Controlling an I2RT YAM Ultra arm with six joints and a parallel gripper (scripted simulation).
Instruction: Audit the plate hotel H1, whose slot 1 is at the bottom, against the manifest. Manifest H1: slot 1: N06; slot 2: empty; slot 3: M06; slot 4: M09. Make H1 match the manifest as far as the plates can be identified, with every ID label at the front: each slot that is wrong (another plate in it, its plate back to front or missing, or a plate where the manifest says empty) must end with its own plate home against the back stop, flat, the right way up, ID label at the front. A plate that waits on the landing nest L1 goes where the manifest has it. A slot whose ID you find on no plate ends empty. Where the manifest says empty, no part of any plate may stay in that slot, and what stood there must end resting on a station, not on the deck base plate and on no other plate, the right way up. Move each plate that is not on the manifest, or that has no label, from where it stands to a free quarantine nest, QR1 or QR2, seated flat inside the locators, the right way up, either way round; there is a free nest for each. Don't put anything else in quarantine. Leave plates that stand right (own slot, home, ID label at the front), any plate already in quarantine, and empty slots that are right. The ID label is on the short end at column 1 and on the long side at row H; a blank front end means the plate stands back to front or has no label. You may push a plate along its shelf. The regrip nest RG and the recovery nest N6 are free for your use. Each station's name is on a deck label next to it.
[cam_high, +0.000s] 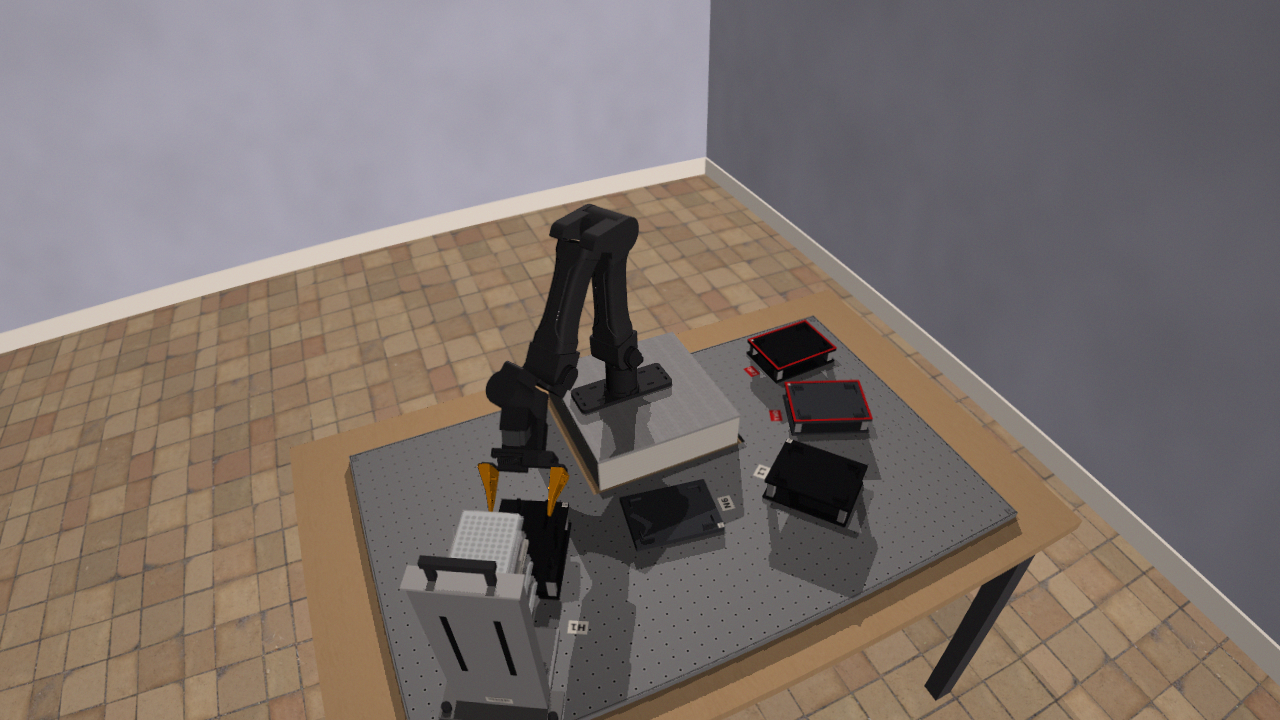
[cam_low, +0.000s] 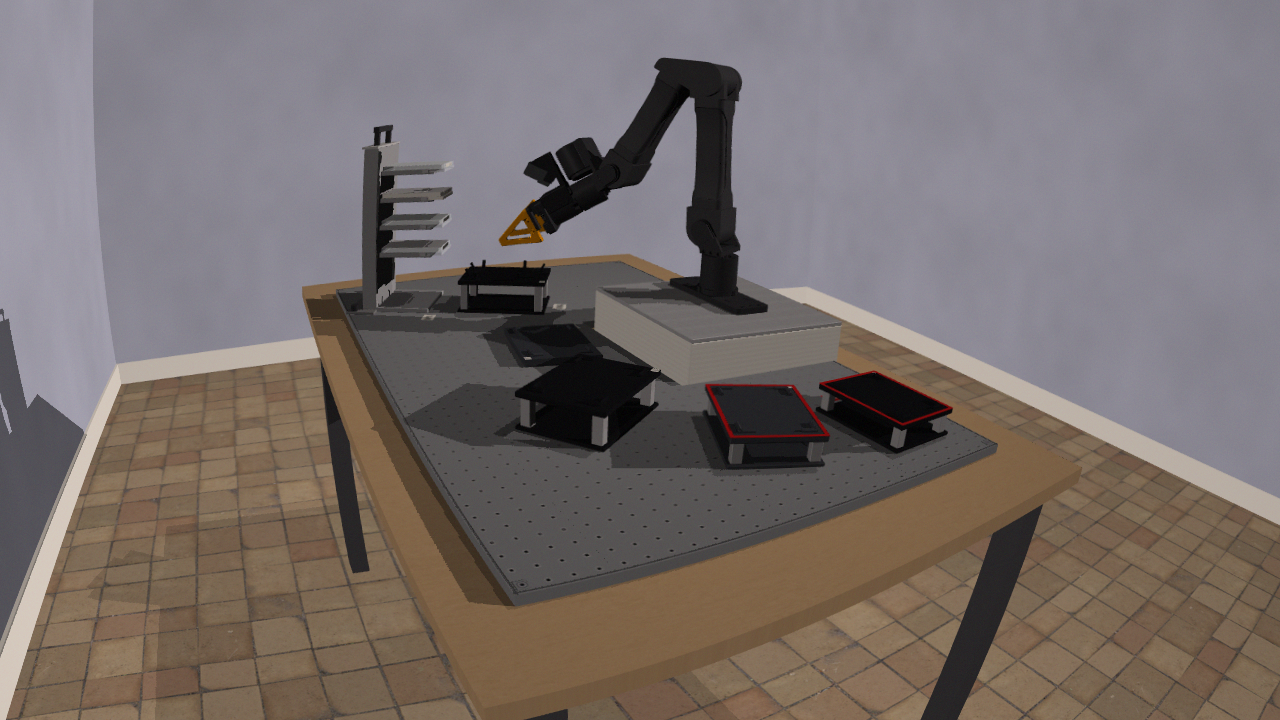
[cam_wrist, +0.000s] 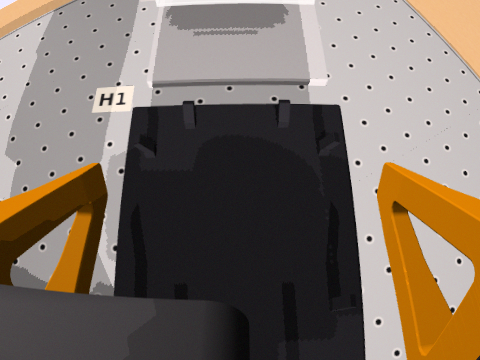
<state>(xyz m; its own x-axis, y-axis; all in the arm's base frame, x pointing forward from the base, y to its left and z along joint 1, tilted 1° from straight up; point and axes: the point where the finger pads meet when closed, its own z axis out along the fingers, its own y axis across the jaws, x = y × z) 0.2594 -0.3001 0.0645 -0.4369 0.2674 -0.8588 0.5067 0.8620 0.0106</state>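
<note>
My hand is 8 cm above the black regrip nest RG. Round my hand: flat recovery nest N6: 3 cm ahead, 26 cm to the left, 13 cm below; then H1 deck label: 17 cm ahead, 2 cm to the left, 13 cm below; then plate hotel H1: 23 cm ahead, 13 cm to the right, 3 cm above.
</note>
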